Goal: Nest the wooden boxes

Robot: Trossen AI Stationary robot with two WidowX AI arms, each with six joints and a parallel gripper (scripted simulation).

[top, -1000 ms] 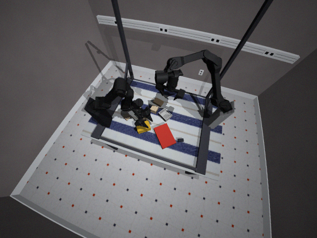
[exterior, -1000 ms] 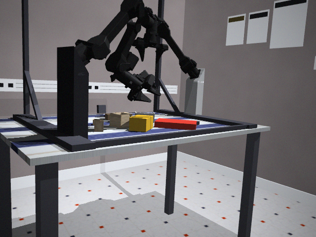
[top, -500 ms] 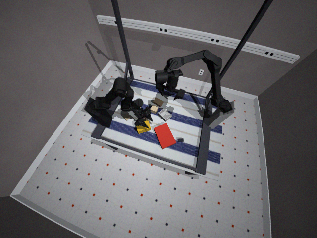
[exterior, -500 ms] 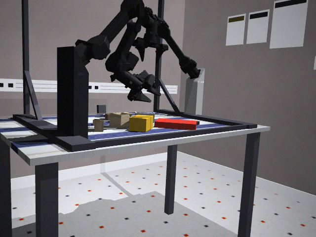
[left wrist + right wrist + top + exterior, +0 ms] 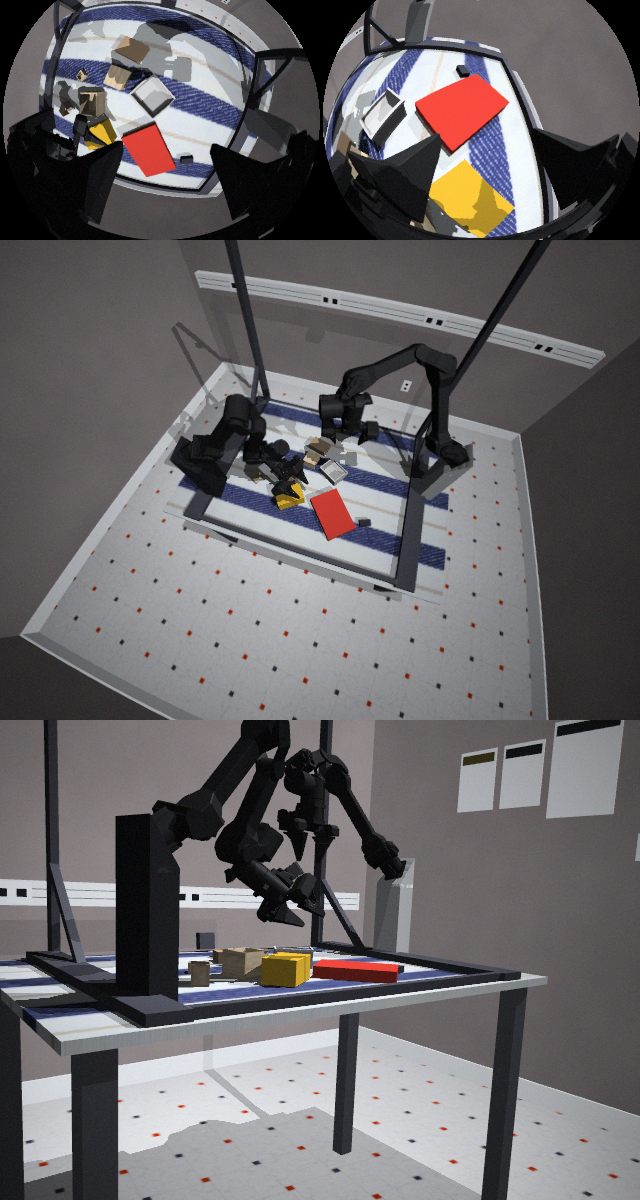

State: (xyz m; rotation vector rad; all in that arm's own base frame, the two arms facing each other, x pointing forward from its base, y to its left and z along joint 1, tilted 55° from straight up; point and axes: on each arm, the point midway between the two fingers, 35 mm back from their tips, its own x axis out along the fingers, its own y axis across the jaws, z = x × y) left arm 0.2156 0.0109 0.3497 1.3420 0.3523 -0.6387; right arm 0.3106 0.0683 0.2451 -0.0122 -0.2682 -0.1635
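Now: the medium wooden box 190 mm behind my right hand, 120 mm below it and 50 mm to the left of it. From my right hand the other things lie so: white box: 150 mm to the left, 130 mm below, 130 mm behind; then flat red slab: 140 mm to the left, 140 mm below, 70 mm ahead; then tiny wooden box: 220 mm behind, 150 mm below, 110 mm to the right.
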